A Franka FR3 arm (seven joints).
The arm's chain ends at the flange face. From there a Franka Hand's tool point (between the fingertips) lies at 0.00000 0.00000 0.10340 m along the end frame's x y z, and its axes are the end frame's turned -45 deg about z.
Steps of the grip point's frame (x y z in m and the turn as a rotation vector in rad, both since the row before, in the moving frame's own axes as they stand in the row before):
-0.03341 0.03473 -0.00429 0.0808 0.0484 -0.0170
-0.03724 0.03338 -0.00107 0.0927 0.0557 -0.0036
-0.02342 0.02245 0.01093 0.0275 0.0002 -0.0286
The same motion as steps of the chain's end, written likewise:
0.00338 0.05759 -0.00383 0.0914 -0.0229 -0.0170
-0.00001 0.06076 -0.00047 0.1049 -0.0262 -0.0036
0.00134 0.03443 0.01097 0.0196 -0.0193 -0.0286

